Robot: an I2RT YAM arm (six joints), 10 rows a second.
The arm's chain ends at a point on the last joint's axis. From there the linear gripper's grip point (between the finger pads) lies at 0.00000 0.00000 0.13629 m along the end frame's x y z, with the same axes.
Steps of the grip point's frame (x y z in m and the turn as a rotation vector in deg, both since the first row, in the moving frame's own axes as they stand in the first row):
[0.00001 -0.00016 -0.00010 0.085 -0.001 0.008]
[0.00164 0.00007 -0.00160 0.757 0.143 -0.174]
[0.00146 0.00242 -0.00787 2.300 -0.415 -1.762]
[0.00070 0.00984 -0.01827 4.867 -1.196 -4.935]
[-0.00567 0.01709 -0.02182 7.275 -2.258 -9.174]
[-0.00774 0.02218 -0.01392 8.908 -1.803 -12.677]
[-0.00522 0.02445 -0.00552 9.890 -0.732 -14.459]
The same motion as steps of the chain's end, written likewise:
[0.00001 0.00004 -0.00010 0.085 -0.001 0.008]
[0.00130 0.00187 -0.00159 0.757 0.143 -0.174]
[0.00253 0.00787 -0.00776 2.300 -0.415 -1.762]
[0.00404 0.02127 -0.01775 4.867 -1.196 -4.935]
[0.00104 0.03384 -0.02062 7.275 -2.258 -9.174]
[-0.00117 0.04264 -0.01222 8.908 -1.803 -12.677]
[-0.00056 0.04739 -0.00349 9.890 -0.732 -14.459]

